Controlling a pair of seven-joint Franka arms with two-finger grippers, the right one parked.
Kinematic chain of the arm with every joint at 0, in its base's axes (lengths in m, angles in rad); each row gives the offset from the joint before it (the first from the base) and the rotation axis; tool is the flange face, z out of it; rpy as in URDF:
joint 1: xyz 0 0 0.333 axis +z
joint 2: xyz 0 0 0 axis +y
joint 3: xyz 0 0 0.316 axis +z
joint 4: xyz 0.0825 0 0 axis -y
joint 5: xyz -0.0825 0 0.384 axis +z
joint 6: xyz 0 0 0 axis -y
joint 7: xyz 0.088 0 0 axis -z
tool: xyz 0 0 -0.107 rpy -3.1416 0 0
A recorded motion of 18 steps. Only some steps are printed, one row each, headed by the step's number.
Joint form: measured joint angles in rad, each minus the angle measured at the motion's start. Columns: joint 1, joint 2, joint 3, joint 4, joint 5, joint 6, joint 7.
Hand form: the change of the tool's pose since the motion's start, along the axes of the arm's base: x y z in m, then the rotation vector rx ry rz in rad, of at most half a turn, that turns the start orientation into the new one. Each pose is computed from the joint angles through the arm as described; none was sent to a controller.
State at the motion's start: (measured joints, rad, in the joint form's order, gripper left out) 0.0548 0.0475 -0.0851 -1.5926 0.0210 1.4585 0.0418
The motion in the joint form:
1: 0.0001 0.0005 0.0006 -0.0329 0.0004 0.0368 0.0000
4: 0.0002 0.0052 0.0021 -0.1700 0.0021 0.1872 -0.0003
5: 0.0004 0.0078 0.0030 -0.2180 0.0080 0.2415 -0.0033
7: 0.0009 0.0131 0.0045 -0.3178 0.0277 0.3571 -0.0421
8: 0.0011 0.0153 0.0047 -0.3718 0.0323 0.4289 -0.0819
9: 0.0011 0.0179 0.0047 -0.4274 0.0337 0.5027 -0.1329
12: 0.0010 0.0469 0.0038 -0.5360 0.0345 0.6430 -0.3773
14: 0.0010 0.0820 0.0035 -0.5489 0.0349 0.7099 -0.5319
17: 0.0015 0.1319 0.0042 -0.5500 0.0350 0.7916 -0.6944
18: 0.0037 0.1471 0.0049 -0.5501 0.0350 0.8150 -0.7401
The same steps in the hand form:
1: 0.0022 0.0003 -0.0128 0.0002 -0.0034 -0.0001
4: 0.0069 0.0007 -0.0683 0.0008 -0.0120 -0.0017
5: 0.0070 0.0017 -0.0881 0.0063 -0.0159 -0.0006
7: 0.0044 0.0041 -0.1288 0.0291 -0.0282 0.0287
8: 0.0022 0.0042 -0.1494 0.0372 -0.0453 0.0634
9: -0.0014 0.0038 -0.1706 0.0431 -0.0626 0.1100
12: -0.0117 0.0025 -0.2238 0.0730 -0.0723 0.3442
14: -0.0073 0.0018 -0.2433 0.0859 -0.0939 0.4953
17: 0.0013 0.0017 -0.2647 0.0910 -0.1246 0.6570
18: 0.0036 0.0030 -0.2713 0.0920 -0.1321 0.7052

